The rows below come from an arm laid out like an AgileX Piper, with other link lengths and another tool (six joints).
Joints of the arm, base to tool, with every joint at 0 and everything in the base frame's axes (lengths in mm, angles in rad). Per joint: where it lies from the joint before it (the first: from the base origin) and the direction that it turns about. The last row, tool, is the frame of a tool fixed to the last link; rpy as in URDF.
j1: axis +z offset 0 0 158.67
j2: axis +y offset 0 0 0
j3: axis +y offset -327.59 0 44.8
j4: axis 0.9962 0 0.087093 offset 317.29 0 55.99
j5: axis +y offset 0 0 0
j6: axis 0.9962 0 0.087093 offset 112.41 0 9.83
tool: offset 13.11 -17 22.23 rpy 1.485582 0.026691 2.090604
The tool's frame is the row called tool.
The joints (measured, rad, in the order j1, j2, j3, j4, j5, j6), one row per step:
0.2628 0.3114 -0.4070 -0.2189 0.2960 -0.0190
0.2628 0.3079 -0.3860 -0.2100 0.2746 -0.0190
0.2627 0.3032 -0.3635 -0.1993 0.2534 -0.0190
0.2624 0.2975 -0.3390 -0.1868 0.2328 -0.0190
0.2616 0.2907 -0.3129 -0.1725 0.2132 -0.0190
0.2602 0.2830 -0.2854 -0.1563 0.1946 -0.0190
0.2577 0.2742 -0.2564 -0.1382 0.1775 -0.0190
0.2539 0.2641 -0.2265 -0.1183 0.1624 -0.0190
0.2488 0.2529 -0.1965 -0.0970 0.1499 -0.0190
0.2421 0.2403 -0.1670 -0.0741 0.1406 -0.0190
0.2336 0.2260 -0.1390 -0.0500 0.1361 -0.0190
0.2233 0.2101 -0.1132 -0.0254 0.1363 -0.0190
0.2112 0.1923 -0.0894 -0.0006 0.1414 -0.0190
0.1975 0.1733 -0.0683 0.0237 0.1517 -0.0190
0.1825 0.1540 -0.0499 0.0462 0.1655 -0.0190
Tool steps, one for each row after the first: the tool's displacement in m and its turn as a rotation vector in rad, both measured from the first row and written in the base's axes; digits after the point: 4 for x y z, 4 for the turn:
0.0008 0.0009 -0.0062 0.0086 -0.0012 0.0060
0.0014 0.0018 -0.0130 0.0189 -0.0015 0.0118
0.0019 0.0025 -0.0206 0.0307 0.0002 0.0172
0.0022 0.0030 -0.0290 0.0441 0.0037 0.0215
0.0023 0.0032 -0.0381 0.0590 0.0091 0.0246
0.0023 0.0032 -0.0479 0.0755 0.0167 0.0259
0.0021 0.0028 -0.0582 0.0935 0.0261 0.0250
0.0016 0.0020 -0.0688 0.1127 0.0372 0.0218
0.0009 0.0009 -0.0794 0.1333 0.0496 0.0161
-0.0002 -0.0007 -0.0898 0.1548 0.0635 0.0076
-0.0015 -0.0026 -0.0996 0.1769 0.0780 -0.0033
-0.0030 -0.0048 -0.1090 0.1992 0.0931 -0.0163
-0.0047 -0.0071 -0.1176 0.2210 0.1089 -0.0310
-0.0065 -0.0094 -0.1255 0.2412 0.1245 -0.0466

